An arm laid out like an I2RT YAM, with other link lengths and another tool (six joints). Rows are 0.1 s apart.
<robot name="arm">
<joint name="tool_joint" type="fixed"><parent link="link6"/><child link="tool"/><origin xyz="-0.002 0.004 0.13" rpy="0 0.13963 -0.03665"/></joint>
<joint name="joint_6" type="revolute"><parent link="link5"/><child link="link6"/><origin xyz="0.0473 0 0.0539" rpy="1.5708 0 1.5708"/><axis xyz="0 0 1"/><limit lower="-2.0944" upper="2.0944"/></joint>
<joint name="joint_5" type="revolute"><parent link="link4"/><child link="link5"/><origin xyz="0.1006 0.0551 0.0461" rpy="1.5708 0 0"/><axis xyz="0 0 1"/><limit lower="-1.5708" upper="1.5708"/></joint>
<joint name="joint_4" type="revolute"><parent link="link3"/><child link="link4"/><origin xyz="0.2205 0.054 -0.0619" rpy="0 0 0"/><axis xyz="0 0 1"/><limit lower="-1.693" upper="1.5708"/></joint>
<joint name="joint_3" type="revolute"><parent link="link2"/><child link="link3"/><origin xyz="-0.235 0 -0.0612" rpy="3.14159 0 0"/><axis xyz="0 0 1"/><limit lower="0" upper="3.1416"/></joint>
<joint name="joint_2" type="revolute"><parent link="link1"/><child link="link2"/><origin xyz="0.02 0.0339 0.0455" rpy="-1.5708 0 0"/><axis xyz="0 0 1"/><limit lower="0" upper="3.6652"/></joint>
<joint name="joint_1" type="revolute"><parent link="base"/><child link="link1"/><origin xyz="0 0 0.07" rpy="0 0 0"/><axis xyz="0 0 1"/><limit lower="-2.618" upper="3.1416"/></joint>
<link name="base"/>
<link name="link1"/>
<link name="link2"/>
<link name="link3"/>
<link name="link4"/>
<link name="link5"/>
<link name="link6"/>
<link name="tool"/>
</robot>
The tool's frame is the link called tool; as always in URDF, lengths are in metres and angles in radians.
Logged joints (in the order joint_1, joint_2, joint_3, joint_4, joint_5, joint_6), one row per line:
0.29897 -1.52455 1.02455 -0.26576 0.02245 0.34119
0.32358 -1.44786 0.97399 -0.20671 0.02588 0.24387
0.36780 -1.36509 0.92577 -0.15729 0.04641 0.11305
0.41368 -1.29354 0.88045 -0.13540 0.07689 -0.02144
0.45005 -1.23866 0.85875 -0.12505 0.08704 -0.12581
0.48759 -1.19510 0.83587 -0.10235 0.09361 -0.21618
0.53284 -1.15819 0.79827 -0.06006 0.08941 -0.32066
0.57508 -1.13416 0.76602 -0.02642 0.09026 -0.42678
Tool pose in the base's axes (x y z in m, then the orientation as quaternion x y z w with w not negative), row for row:
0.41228 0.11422 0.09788 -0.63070 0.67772 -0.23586 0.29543
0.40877 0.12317 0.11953 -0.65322 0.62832 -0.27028 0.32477
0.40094 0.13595 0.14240 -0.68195 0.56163 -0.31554 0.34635
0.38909 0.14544 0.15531 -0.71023 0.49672 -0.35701 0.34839
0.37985 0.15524 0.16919 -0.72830 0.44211 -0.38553 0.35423
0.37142 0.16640 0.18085 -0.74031 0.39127 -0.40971 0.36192
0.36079 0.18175 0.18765 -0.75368 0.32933 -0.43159 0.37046
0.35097 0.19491 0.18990 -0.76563 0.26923 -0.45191 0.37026
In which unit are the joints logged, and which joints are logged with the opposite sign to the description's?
The joints are logged in radians. Opposite sign: joint_2.
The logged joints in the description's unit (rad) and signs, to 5 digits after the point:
0.29897 1.52455 1.02455 -0.26576 0.02245 0.34119
0.32358 1.44786 0.97399 -0.20671 0.02588 0.24387
0.36780 1.36509 0.92577 -0.15729 0.04641 0.11305
0.41368 1.29354 0.88045 -0.13540 0.07689 -0.02144
0.45005 1.23866 0.85875 -0.12505 0.08704 -0.12581
0.48759 1.19510 0.83587 -0.10235 0.09361 -0.21618
0.53284 1.15819 0.79827 -0.06006 0.08941 -0.32066
0.57508 1.13416 0.76602 -0.02642 0.09026 -0.42678

